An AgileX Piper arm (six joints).
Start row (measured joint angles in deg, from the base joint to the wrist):
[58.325 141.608 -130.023 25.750 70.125 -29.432]
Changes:
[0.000 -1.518 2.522 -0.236 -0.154 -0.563]
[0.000 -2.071 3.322 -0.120 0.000 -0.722]
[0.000 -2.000 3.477 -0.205 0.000 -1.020]
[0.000 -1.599 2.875 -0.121 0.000 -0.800]
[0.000 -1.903 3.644 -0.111 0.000 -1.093]
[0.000 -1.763 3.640 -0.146 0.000 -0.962]
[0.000 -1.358 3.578 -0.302 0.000 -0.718]
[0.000 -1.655 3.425 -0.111 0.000 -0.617]
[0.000 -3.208 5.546 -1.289 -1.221 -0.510]
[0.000 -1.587 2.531 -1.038 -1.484 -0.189]
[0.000 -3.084 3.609 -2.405 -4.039 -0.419]
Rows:
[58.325 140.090 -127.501 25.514 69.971 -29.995]
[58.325 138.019 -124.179 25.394 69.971 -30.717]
[58.325 136.019 -120.702 25.189 69.971 -31.737]
[58.325 134.420 -117.827 25.068 69.971 -32.537]
[58.325 132.517 -114.183 24.957 69.971 -33.630]
[58.325 130.754 -110.543 24.811 69.971 -34.592]
[58.325 129.396 -106.965 24.509 69.971 -35.310]
[58.325 127.741 -103.540 24.398 69.971 -35.927]
[58.325 124.533 -97.994 23.109 68.750 -36.437]
[58.325 122.946 -95.463 22.071 67.266 -36.626]
[58.325 119.862 -91.854 19.666 63.227 -37.045]

